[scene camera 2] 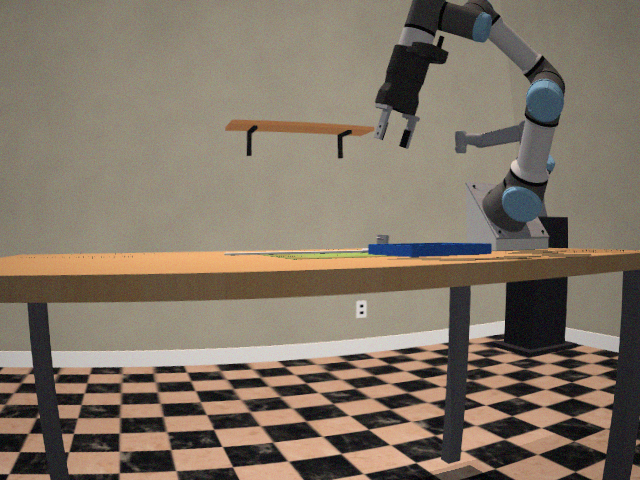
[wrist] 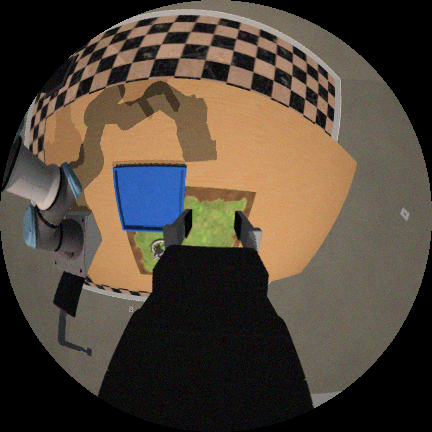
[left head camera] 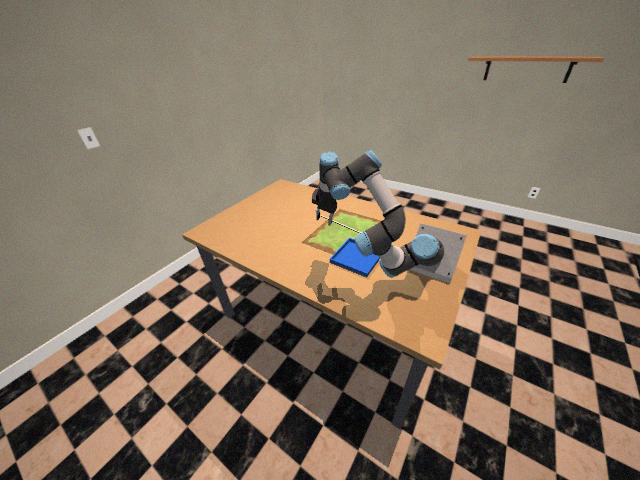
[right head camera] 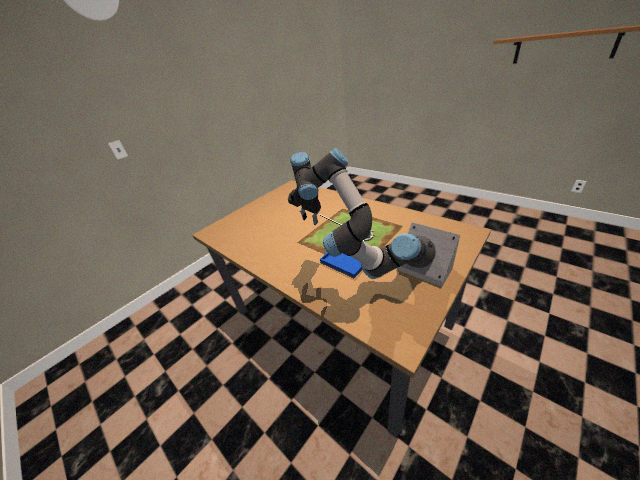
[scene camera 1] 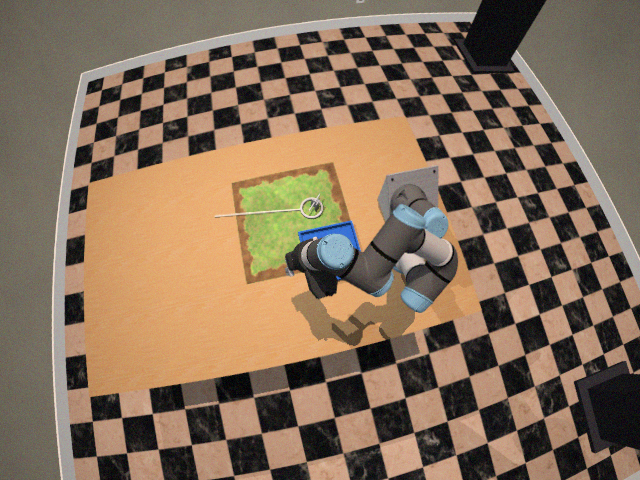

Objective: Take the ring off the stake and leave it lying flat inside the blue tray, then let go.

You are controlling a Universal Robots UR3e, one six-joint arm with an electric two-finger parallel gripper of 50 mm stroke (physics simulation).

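Frame: origin at the arm's base, x ahead, y left, z up, level; metres.
Seen in the pictures: gripper, fingertip midpoint: (scene camera 2: 391, 143) (wrist: 212, 218) (left head camera: 324, 221) (right head camera: 310, 221); arm's base, origin of the base link: (scene camera 2: 503, 213) (wrist: 71, 239) (right head camera: 418, 251) (scene camera 1: 407, 201).
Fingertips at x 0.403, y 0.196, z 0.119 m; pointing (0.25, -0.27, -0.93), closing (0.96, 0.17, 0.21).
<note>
Pixels of each thing's top centre, then the offset from my fingertips to it. "spot": a spot on its surface instead. Level surfaces: height alone.
- thin white ring, surface spot: (wrist: 158, 240) (scene camera 1: 316, 216) spot: 0.097 m back, 0.231 m right, 0.204 m down
- small grey stake, middle of its top: (scene camera 2: 381, 234) (wrist: 159, 257) (scene camera 1: 313, 201) 0.094 m back, 0.276 m right, 0.169 m down
- blue tray, middle of its top: (scene camera 2: 429, 243) (wrist: 147, 202) (scene camera 1: 331, 251) (right head camera: 348, 254) (left head camera: 357, 254) 0.122 m back, 0.088 m right, 0.190 m down
- long thin white rod, surface spot: (scene camera 1: 258, 212) spot: 0.108 m ahead, 0.285 m right, 0.206 m down
- green mat, its level: 0.211 m down
- wooden table, its level: 0.211 m down
A thin white ring (scene camera 1: 311, 217) (wrist: 158, 240) lies low around a small grey stake (scene camera 1: 315, 203) (scene camera 2: 382, 239) on the green mat. In the left head view the arm hides both. The blue tray (left head camera: 356, 256) (right head camera: 341, 265) (scene camera 1: 326, 226) (scene camera 2: 429, 250) (wrist: 150, 197) stands beside them, overlapping a mat corner; its floor holds nothing in the wrist view. My gripper (left head camera: 324, 218) (right head camera: 309, 218) (scene camera 2: 392, 138) (wrist: 212, 218) is open and empty, high above the table, pointing down with a tilt. In scene camera 1 the wrist covers part of the tray.
A long thin white rod (scene camera 1: 258, 212) runs from the ring across the green mat (scene camera 1: 244, 242) (wrist: 220, 192) and past its edge. The arm's grey base plate (left head camera: 454, 248) (wrist: 95, 245) stands at one end of the wooden table (scene camera 1: 155, 310). A wall shelf (scene camera 2: 299, 127) is behind.
</note>
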